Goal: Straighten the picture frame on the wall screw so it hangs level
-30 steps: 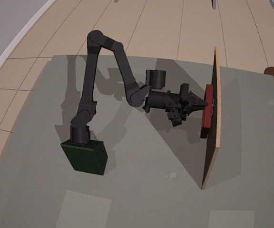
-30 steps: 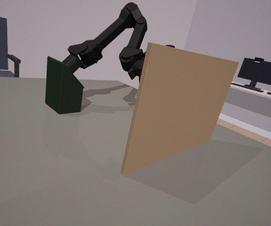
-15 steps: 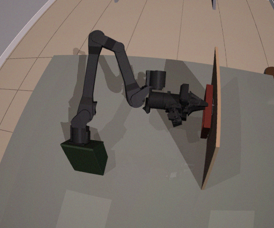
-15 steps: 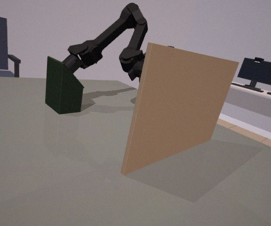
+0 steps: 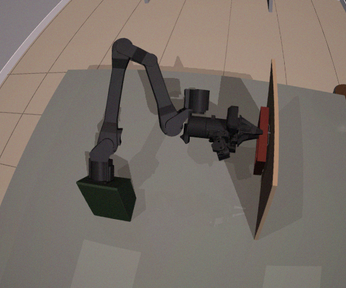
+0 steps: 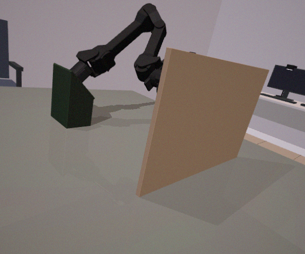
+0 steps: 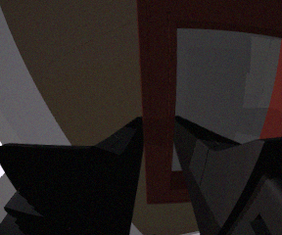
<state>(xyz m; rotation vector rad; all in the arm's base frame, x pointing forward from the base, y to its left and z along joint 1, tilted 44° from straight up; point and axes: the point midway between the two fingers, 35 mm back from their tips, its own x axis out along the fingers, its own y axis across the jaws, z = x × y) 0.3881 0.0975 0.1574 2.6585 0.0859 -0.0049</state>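
Right now my gripper tip is 1 cm short of the red picture frame, 2 cm to the right of it and 5 cm above it. The rest, counted from my gripper tip: tan wall board: 2 cm ahead, 1 cm to the left, 6 cm below.
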